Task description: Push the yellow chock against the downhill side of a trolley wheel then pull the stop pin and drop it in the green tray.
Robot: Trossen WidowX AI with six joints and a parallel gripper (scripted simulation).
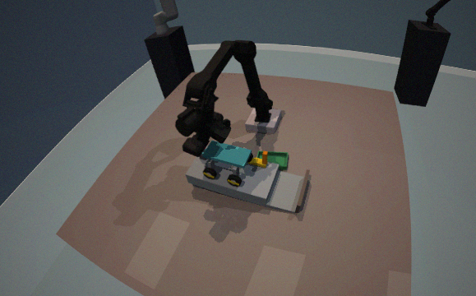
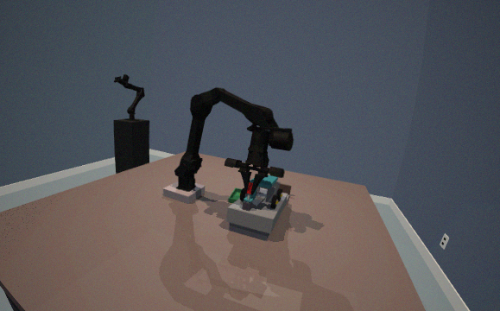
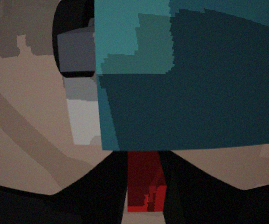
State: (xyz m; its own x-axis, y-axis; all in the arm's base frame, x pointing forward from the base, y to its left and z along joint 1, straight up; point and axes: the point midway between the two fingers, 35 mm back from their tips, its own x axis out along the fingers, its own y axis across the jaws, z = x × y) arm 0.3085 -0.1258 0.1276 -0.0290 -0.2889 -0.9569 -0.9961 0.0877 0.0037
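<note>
The green tray lies 90 mm behind my gripper tip, 220 mm to the left of it and 140 mm below it. Also, from my gripper tip: yellow chock (20 mm behind, 190 mm to the left, 50 mm below); then teal trolley (30 mm ahead, 100 mm to the left, 20 mm below); then red-headed stop pin (right at my gripper tip).
</note>
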